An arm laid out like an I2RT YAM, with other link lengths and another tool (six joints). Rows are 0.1 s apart.
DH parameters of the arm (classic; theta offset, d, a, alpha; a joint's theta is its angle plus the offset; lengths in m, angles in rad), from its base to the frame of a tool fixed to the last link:
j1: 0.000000 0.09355 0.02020 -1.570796
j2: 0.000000 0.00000 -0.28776 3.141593
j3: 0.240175 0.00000 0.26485 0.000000
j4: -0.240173 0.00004 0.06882 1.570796
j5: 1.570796 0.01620 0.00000 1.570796
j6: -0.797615 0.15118 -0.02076 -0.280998
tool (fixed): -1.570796 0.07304 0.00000 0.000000
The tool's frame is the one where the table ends.
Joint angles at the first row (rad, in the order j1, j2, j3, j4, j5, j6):
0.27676 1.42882 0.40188 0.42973 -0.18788 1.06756
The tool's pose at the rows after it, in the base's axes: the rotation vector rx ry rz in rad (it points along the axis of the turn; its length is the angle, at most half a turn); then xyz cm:
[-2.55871 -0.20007 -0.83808 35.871 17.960 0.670]
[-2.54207 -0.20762 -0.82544 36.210 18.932 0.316]
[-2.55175 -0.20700 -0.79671 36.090 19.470 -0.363]
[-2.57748 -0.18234 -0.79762 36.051 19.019 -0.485]
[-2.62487 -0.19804 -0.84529 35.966 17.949 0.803]
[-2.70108 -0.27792 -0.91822 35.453 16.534 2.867]
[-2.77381 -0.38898 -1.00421 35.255 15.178 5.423]
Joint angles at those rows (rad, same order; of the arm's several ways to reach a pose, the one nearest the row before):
0.28516 1.49747 0.41254 0.51443 -0.21000 1.10419
0.30310 1.54365 0.42667 0.54991 -0.21456 1.12097
0.32215 1.56993 0.43774 0.54604 -0.20352 1.13240
0.32938 1.55546 0.43773 0.52015 -0.16997 1.13812
0.33321 1.47077 0.44575 0.42897 -0.11960 1.09578
0.34274 1.34300 0.46788 0.28021 -0.05552 0.99774
0.34965 1.23388 0.51479 0.13563 0.00212 0.87874

